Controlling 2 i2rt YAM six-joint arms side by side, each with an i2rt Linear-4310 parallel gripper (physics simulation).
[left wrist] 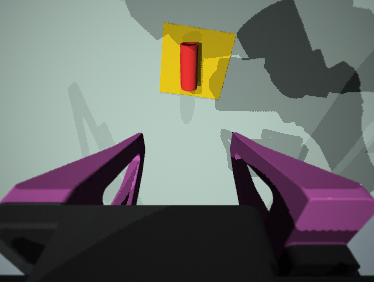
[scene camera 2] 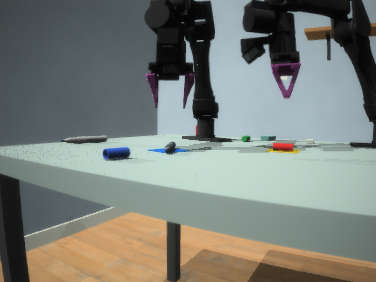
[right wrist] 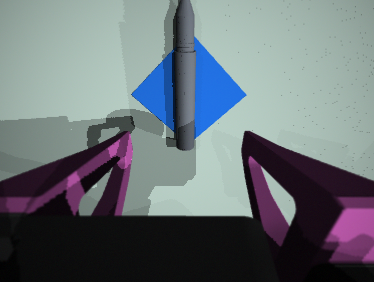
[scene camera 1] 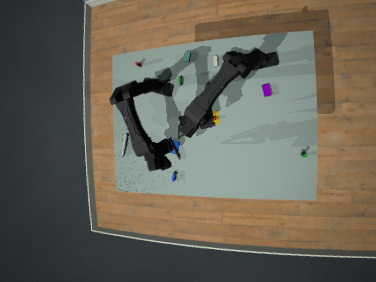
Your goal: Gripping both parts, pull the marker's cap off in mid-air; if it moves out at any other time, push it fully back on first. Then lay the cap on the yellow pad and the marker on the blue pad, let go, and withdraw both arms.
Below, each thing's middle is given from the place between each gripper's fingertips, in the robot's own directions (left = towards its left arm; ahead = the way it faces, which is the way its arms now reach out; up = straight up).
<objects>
Right now the red cap (left wrist: 188,50) is 120 mm below my left hand and 10 mm to the right of it. Round my left hand: yellow pad (left wrist: 214,47) (130 mm below, 10 mm to the right, 10 mm behind); blue pad (right wrist: 216,92) (260 mm to the right, 130 mm below, 120 mm ahead).
Right now the blue pad is 10 mm behind my right hand, 10 mm to the right of it and 100 mm below it. Round my right hand: red cap (120 mm behind, 250 mm to the left, 90 mm below); yellow pad (130 mm behind, 250 mm to the left, 100 mm below).
</objects>
